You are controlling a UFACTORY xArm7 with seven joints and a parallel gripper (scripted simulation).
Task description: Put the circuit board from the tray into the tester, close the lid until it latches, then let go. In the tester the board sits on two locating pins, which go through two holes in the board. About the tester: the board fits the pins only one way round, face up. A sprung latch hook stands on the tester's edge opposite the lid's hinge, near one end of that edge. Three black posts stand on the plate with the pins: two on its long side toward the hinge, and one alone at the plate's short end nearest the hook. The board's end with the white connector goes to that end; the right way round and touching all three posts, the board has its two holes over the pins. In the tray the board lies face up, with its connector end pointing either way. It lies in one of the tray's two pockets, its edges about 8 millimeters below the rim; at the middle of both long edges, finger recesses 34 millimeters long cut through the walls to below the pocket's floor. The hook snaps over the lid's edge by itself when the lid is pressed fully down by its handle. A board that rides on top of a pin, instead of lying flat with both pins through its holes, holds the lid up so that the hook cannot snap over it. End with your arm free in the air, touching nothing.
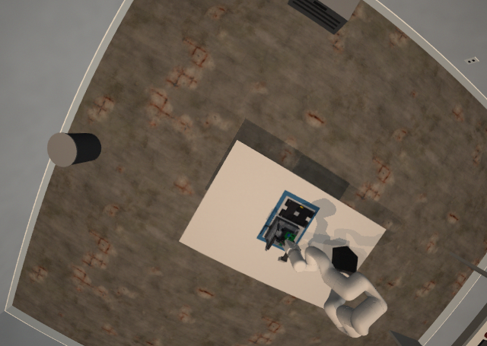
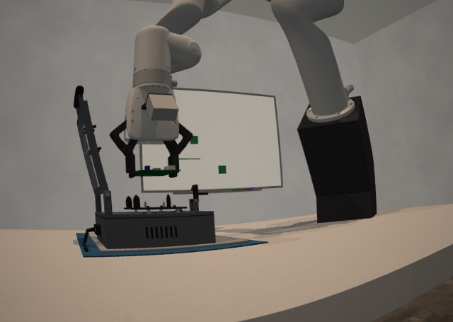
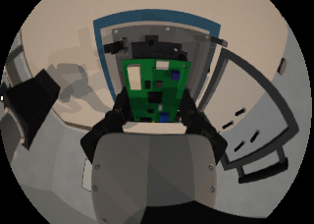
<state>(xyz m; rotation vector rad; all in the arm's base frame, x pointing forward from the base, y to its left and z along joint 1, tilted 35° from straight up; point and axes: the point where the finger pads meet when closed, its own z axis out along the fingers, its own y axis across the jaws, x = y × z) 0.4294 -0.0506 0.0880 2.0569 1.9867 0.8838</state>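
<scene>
The green circuit board lies right at my hand. Also, from my hand: lid: 12 cm ahead, 5 cm above, 1 cm to the left; latch hook: 7 cm behind, 6 cm to the left, 5 cm below.
</scene>
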